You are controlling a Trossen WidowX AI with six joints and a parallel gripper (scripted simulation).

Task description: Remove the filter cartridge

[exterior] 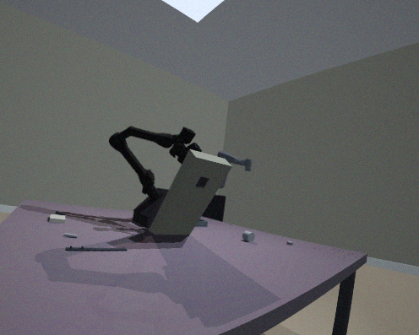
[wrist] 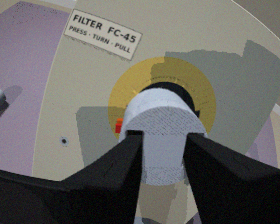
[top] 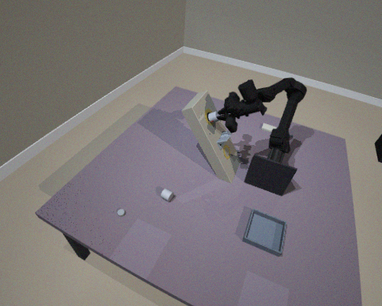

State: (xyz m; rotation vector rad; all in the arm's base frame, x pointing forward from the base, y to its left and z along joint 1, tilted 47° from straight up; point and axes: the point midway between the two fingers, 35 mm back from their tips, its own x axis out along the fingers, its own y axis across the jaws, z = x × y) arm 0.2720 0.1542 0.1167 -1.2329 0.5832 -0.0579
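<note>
The grey tray is 380 mm behind my gripper tip, 260 mm to the left of it and 290 mm below it. The rest, counted from my gripper tip: round filter cartridge (10 mm ahead, 10 mm below); then pale block (230 mm behind, 490 mm to the right, 290 mm below).
</note>
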